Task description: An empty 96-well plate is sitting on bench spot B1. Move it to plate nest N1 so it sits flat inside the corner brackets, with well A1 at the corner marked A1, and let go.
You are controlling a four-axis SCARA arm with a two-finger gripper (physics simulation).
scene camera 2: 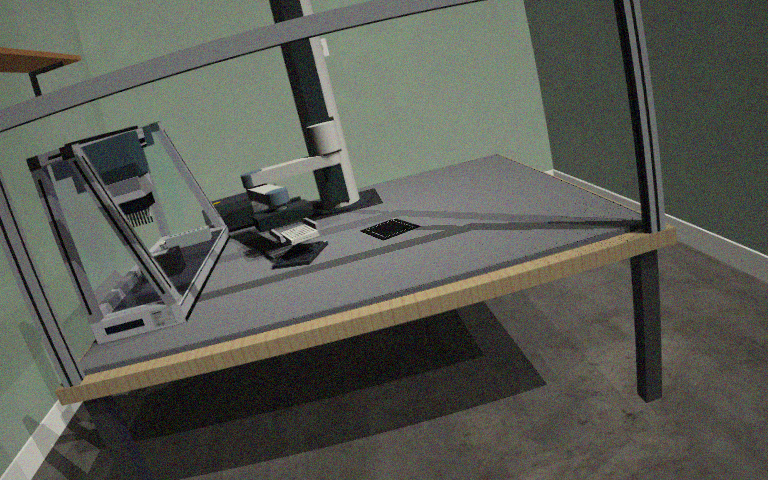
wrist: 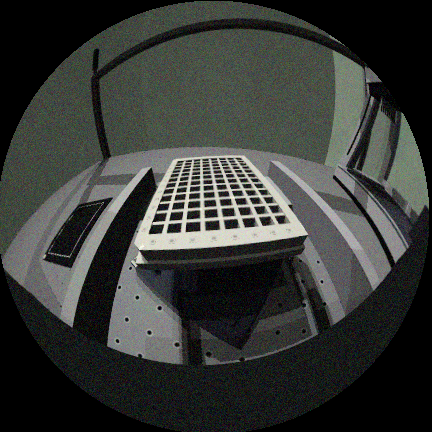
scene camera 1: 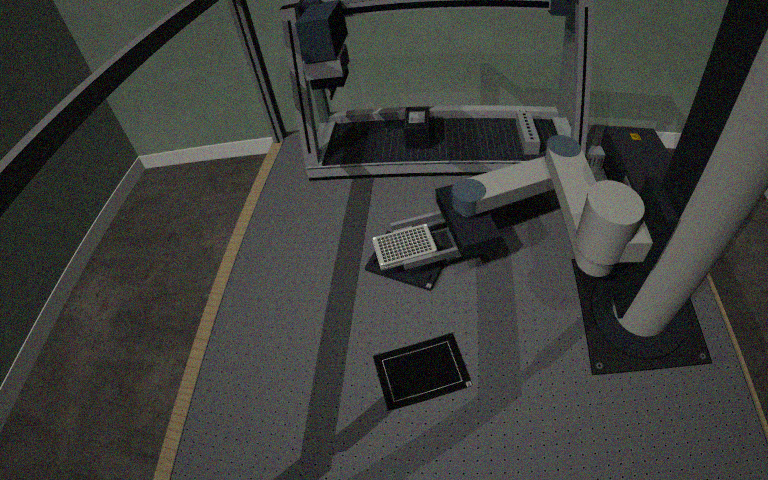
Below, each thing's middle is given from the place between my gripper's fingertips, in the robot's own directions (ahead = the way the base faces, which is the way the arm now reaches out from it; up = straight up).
Right now my hand is 20 mm past the white 96-well plate [scene camera 1: 392,249] and 10 mm above it. From my hand the other things lie so: bench spot B1 [scene camera 1: 414,373] (260 mm to the left, 70 mm below, 60 mm behind); then dark plate nest N1 [scene camera 1: 409,276] (70 mm below, 20 mm to the right, 20 mm behind); then pipette head [scene camera 1: 336,67] (380 mm to the right, 280 mm above, 180 mm ahead).
